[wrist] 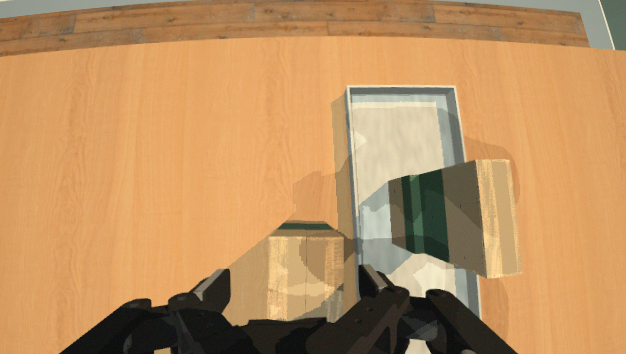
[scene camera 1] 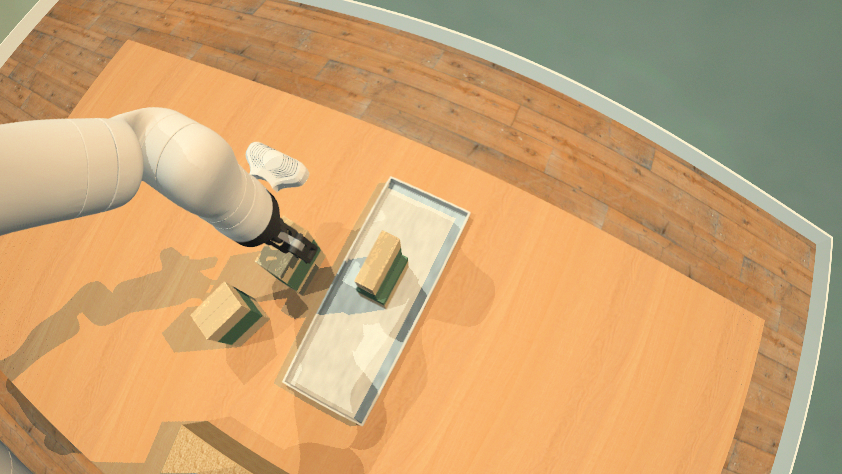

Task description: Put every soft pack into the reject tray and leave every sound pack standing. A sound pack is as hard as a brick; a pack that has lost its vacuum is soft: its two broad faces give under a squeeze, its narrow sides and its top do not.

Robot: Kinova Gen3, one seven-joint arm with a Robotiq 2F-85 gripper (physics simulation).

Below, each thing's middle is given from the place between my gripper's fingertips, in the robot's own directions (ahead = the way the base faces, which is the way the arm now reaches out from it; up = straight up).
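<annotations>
Reject tray (scene camera 1: pixel 352 345): 2 cm ahead of my hand, 14 cm to the right of it, and 12 cm below it.
</annotations>
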